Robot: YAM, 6 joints.
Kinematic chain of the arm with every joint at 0, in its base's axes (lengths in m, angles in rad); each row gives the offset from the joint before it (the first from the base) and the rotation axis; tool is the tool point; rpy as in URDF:
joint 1: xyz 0 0 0.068 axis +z
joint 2: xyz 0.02 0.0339 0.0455 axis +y
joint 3: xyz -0.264 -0.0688 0 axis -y
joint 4: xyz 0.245 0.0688 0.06 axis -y
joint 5: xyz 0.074 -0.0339 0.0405 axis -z
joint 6: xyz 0.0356 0 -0.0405 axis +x
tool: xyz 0 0 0 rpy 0 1.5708 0
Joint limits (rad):
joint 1: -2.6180..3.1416
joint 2: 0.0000..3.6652
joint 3: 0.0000..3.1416
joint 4: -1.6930..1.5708
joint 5: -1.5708..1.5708
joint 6: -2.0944..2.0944
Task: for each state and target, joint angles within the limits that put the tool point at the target. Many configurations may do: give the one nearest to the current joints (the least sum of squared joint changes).
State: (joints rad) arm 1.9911 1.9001 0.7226 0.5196 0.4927 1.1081
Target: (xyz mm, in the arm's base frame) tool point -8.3 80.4 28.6
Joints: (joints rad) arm 1.9722 1.6281 0.0000 0.0201 0.7311 1.1081
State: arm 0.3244 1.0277 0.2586 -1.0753 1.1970 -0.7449
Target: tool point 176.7 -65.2 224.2
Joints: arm -0.1740 1.1658 0.7298 -0.8762 1.2354 -0.7449
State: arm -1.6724 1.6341 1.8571 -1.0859 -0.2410 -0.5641
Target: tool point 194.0 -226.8 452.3
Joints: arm -0.9019 1.5355 1.9097 -1.0874 -0.3304 -0.5641
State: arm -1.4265 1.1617 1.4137 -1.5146 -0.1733 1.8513
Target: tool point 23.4 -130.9 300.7
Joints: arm -1.4371 1.0734 1.0906 -1.6349 -0.1619 1.8513
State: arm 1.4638 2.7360 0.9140 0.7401 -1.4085 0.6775
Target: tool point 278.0 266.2 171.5
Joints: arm 0.6714 1.9750 0.9772 0.8497 -1.4853 0.6775
